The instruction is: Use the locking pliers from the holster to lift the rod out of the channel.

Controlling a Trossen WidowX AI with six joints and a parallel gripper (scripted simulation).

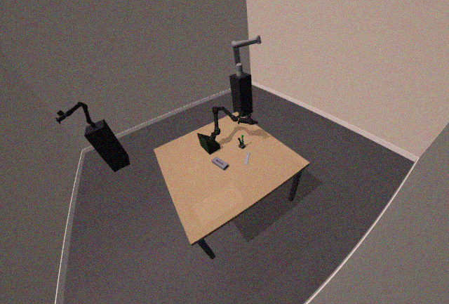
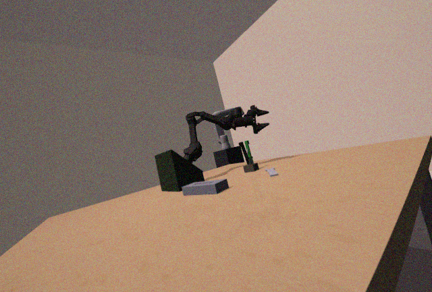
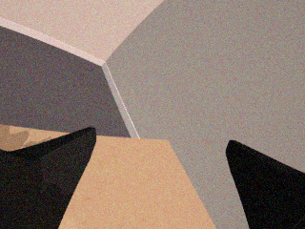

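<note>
My gripper tip is 40 mm past the dark handle, 230 mm to the left of it and 160 mm above it. Also, from my gripper tip: grey channel block 10 mm ahead, 540 mm to the right, 240 mm below; grey piece 110 mm ahead, 250 mm to the right, 260 mm below; dark block 40 mm behind, 210 mm to the right, 250 mm below.
</note>
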